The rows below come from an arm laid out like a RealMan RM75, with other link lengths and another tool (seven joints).
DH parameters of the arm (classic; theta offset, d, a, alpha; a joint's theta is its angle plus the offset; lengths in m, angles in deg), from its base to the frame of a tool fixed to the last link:
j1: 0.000 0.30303 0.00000 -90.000
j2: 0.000 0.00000 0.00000 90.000
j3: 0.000 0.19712 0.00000 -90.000
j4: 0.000 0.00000 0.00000 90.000
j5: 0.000 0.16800 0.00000 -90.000
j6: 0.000 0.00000 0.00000 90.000
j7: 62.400 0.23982 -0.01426 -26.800
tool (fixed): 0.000 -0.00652 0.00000 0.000
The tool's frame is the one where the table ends.
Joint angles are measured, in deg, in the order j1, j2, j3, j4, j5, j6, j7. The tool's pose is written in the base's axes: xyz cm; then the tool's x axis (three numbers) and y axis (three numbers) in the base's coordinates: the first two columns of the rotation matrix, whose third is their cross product. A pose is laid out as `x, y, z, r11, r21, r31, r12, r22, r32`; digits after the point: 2 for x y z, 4 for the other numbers.
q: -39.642 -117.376 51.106 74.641 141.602 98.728 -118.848
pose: -16.88, 33.97, 6.57, 0.7879, -0.5390, -0.2978, -0.4554, -0.8356, 0.3073
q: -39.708 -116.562 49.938 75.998 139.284 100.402 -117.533
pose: -15.96, 34.03, 7.32, 0.7710, -0.5714, -0.2813, -0.4978, -0.8161, 0.2934
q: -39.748 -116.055 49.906 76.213 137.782 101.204 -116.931
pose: -15.46, 33.91, 7.48, 0.7609, -0.5915, -0.2667, -0.5200, -0.8018, 0.2946
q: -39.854 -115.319 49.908 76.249 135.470 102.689 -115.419
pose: -14.72, 33.55, 7.58, 0.7389, -0.6298, -0.2395, -0.5589, -0.7714, 0.3042
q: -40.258 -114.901 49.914 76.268 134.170 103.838 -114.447
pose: -14.12, 33.30, 7.62, 0.7200, -0.6577, -0.2213, -0.5860, -0.7471, 0.3138
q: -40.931 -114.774 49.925 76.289 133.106 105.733 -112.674
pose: -13.39, 32.75, 7.43, 0.6883, -0.6989, -0.1945, -0.6222, -0.7066, 0.3370
